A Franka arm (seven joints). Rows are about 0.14 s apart.
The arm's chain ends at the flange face. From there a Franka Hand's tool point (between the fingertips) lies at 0.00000 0.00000 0.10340 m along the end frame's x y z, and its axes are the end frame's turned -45 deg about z.
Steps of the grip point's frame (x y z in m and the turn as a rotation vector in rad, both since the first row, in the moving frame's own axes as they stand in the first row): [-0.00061 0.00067 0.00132 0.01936 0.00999 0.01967]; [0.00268 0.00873 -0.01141 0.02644 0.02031 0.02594]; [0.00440 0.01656 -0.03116 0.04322 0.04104 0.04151]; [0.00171 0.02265 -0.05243 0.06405 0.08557 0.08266]
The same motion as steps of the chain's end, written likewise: [0.00071 0.00306 0.00134 0.02075 -0.00663 0.01967]; [0.00847 0.00770 -0.01135 0.03306 -0.00433 0.02594]; [0.01485 0.01476 -0.03098 0.05958 -0.00154 0.04151]; [0.01521 0.02565 -0.05184 0.10580 0.01522 0.08266]
